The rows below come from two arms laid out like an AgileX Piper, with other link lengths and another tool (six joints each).
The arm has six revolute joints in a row. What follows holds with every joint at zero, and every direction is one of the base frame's.
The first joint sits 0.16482 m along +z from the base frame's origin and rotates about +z.
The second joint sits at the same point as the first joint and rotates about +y.
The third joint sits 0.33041 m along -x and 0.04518 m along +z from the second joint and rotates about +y.
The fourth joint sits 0.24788 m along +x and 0.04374 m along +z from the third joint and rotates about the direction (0.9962, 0, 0.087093).
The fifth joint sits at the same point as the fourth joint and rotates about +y.
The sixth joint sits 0.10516 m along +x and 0.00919 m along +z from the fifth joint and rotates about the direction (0.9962, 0, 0.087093).
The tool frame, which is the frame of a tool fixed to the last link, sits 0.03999 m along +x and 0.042 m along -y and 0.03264 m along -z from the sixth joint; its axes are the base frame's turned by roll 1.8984, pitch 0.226 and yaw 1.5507 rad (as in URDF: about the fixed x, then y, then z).
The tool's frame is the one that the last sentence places.
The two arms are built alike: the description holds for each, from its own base.
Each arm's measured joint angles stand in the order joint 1, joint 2, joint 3, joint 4, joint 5, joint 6.
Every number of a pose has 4 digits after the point. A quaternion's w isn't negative.
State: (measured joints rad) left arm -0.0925 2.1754 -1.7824 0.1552 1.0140 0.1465; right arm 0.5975 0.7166 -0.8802 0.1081 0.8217 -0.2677
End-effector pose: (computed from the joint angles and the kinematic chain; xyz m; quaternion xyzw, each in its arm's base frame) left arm 0.4613 -0.0566 0.2043 -0.7211 -0.6854 0.0079 0.1013; right arm 0.1251 0.0407 0.3980 0.2742 0.9107 0.2064 0.2299
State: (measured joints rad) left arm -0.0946 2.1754 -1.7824 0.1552 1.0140 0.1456; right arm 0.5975 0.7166 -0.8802 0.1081 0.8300 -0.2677
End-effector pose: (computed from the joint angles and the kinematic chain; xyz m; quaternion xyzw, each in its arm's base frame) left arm 0.4612 -0.0576 0.2043 -0.7215 -0.6849 0.0078 0.1012; right arm 0.1244 0.0403 0.3971 0.2740 0.9120 0.2034 0.2275
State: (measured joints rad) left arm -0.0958 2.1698 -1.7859 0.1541 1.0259 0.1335; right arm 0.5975 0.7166 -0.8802 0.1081 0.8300 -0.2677
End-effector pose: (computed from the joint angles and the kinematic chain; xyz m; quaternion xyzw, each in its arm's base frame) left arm 0.4602 -0.0587 0.2078 -0.7174 -0.6893 0.0101 0.1004; right arm 0.1244 0.0403 0.3971 0.2740 0.9120 0.2034 0.2275
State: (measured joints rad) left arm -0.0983 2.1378 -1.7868 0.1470 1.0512 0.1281; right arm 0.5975 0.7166 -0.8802 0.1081 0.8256 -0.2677
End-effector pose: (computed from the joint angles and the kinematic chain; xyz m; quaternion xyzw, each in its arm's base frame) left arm 0.4550 -0.0605 0.2231 -0.7150 -0.6926 0.0105 0.0948; right arm 0.1248 0.0405 0.3976 0.2741 0.9113 0.2050 0.2288
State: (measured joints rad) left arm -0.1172 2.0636 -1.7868 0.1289 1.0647 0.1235; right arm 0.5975 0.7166 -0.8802 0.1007 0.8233 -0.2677
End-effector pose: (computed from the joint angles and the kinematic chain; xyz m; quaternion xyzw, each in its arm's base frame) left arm 0.4461 -0.0710 0.2571 -0.7191 -0.6918 -0.0024 0.0654; right arm 0.1254 0.0398 0.3981 0.2739 0.9108 0.2035 0.2323
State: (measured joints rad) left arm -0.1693 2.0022 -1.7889 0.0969 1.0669 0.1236; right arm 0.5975 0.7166 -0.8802 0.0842 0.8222 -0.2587
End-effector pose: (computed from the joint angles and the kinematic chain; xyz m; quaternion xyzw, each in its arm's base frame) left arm 0.4347 -0.0977 0.2858 -0.7359 -0.6763 -0.0103 0.0315; right arm 0.1262 0.0381 0.3985 0.2768 0.9096 0.2001 0.2365
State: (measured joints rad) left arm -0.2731 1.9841 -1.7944 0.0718 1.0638 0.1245; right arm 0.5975 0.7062 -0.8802 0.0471 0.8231 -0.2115
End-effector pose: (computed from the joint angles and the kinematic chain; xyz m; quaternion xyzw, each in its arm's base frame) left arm 0.4203 -0.1455 0.2960 -0.7697 -0.6382 -0.0093 0.0130; right arm 0.1246 0.0330 0.3992 0.2929 0.9035 0.1998 0.2406
